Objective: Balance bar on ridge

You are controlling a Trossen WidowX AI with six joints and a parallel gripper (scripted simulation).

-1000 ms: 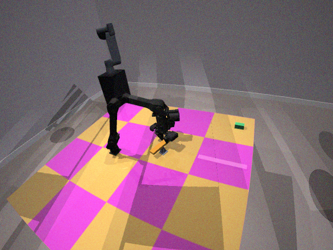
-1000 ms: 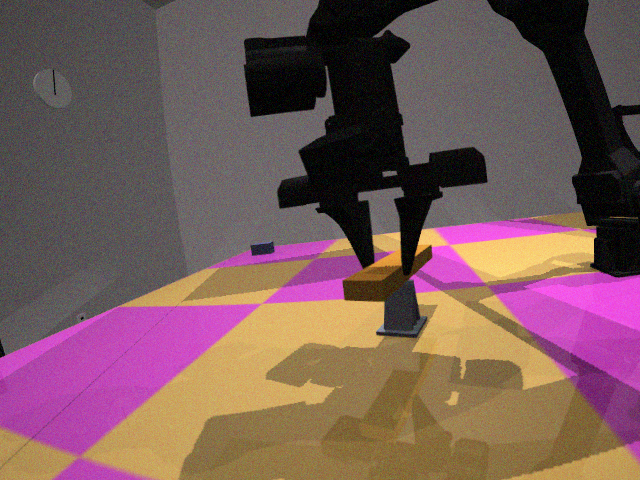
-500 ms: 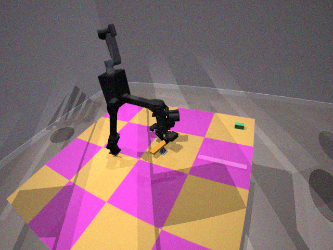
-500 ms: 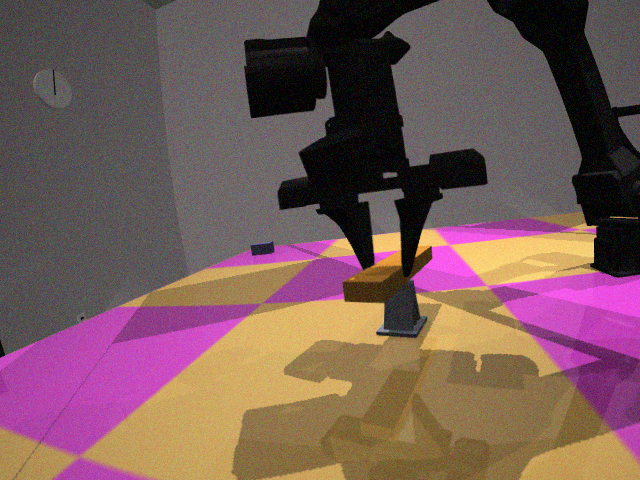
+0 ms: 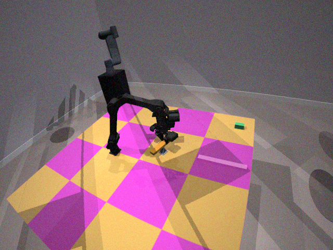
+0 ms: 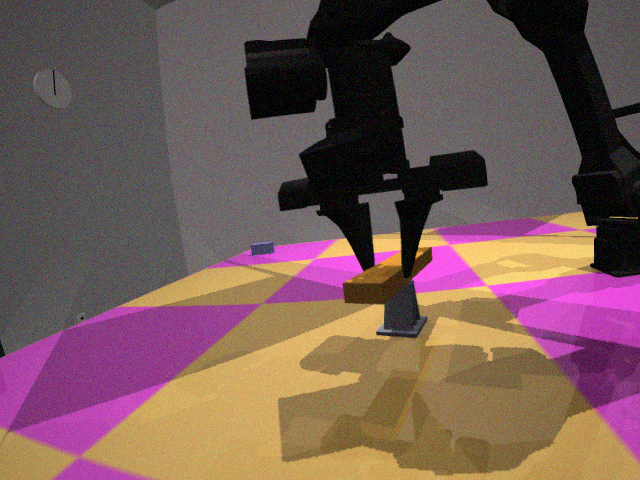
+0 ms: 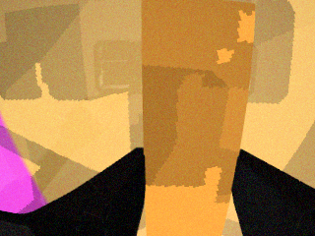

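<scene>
The orange bar lies 30 mm to the right of my gripper tip and 10 mm behind it. From my gripper tip the other things lie so: dark blue block (640 mm to the right, 410 mm ahead, 50 mm below); then green block (410 mm ahead, 360 mm to the left, 50 mm below).
</scene>
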